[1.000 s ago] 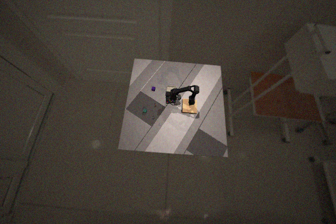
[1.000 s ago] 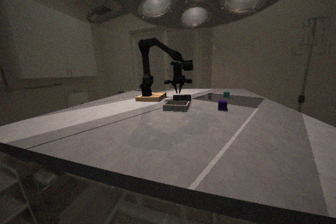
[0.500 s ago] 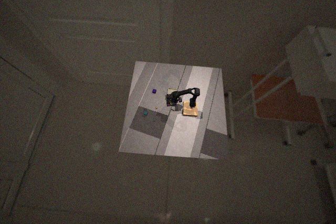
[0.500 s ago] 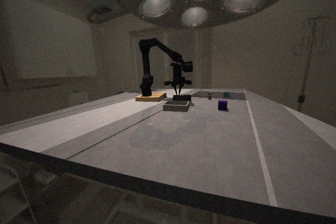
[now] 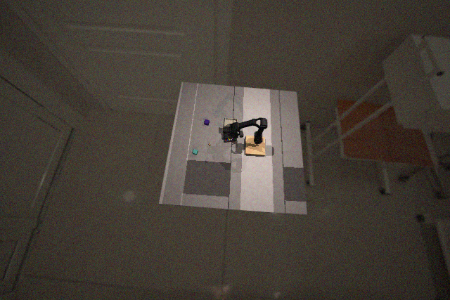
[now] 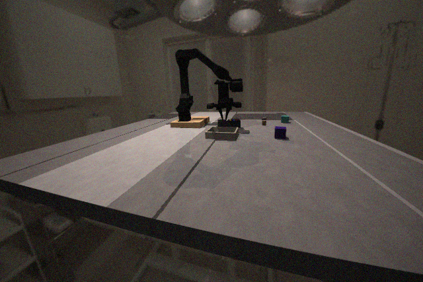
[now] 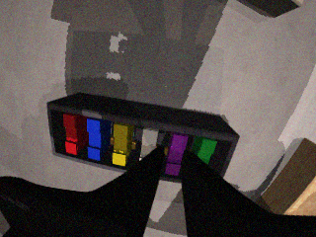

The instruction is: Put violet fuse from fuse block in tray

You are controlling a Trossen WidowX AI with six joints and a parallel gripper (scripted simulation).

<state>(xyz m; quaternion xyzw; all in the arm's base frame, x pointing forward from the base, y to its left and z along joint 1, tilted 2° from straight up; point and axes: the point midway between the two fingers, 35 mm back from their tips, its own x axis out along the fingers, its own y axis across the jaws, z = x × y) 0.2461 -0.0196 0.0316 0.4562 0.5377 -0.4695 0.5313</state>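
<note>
My gripper tip is 10 mm above the violet fuse. Round my gripper tip: brown piece 220 mm ahead, 60 mm to the left, 20 mm below; then tray 10 mm ahead, 180 mm to the right, 30 mm below; then purple cube 260 mm ahead, 180 mm to the right, 20 mm below.
</note>
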